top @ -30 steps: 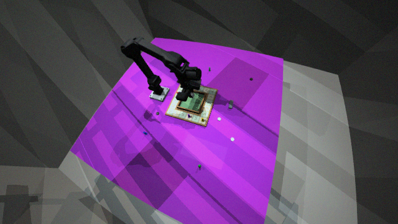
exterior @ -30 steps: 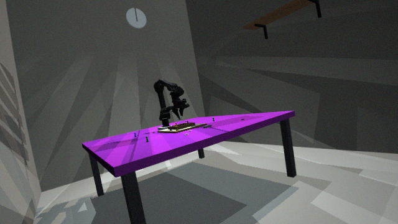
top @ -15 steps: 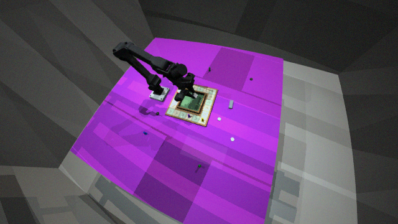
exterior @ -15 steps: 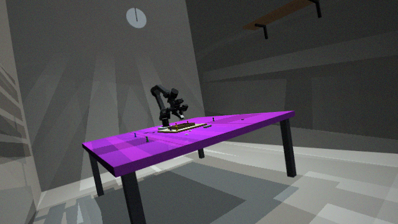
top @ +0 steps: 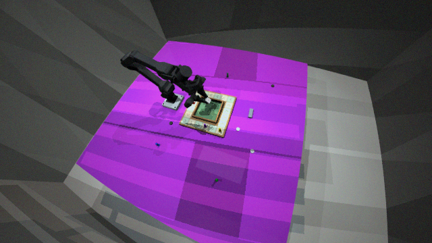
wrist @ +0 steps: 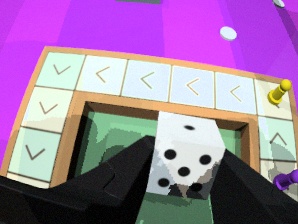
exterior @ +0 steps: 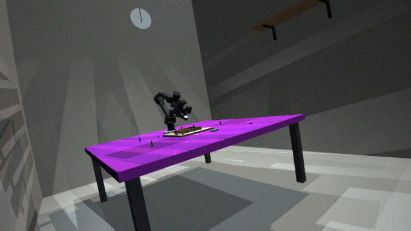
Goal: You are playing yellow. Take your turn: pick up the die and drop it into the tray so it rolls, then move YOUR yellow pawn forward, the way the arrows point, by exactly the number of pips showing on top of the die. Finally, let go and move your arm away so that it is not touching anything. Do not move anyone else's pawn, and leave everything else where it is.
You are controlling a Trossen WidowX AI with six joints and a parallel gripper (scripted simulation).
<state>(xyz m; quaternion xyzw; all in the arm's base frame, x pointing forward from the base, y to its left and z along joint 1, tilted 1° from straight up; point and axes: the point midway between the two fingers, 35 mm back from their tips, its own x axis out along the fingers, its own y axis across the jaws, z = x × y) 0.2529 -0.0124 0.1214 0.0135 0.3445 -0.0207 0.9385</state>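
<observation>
Now: the yellow pawn 10 cm ahead of my gripper tip, 11 cm to the right of it and 9 cm below it. The rest, counted from my gripper tip: green tray (1 cm behind, 11 cm below); purple pawn (1 cm ahead, 11 cm to the right, 9 cm below); white die (right at my gripper tip).
</observation>
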